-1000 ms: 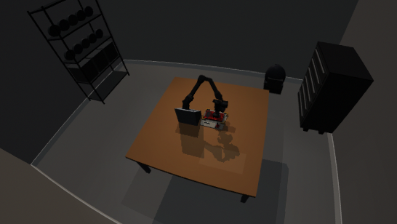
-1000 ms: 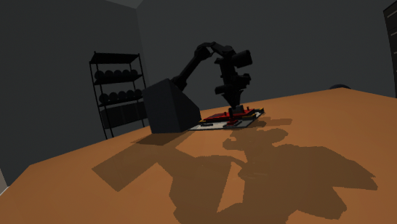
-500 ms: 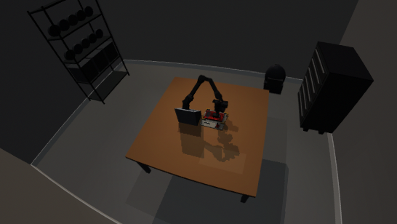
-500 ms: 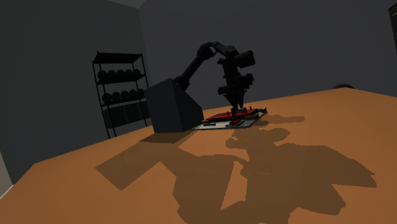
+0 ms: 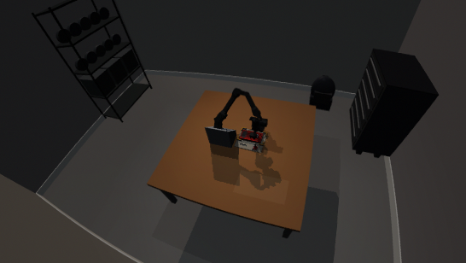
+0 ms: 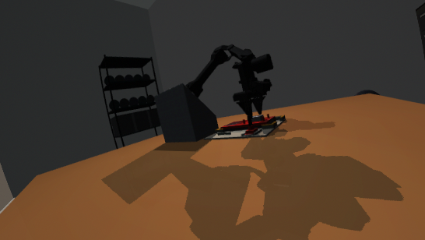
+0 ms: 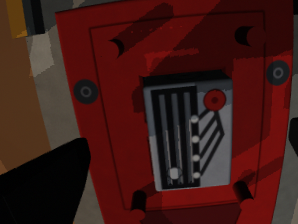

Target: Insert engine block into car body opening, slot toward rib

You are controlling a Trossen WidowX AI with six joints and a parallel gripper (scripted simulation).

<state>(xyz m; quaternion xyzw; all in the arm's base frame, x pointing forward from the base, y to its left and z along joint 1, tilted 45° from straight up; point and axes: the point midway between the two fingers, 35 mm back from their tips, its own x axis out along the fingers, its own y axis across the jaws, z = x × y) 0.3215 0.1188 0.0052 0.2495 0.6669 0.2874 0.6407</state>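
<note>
The grey engine block is 20 mm below my gripper tip. Round my gripper tip: grey baseplate: 30 mm below, 30 mm behind, 20 mm to the right.
</note>
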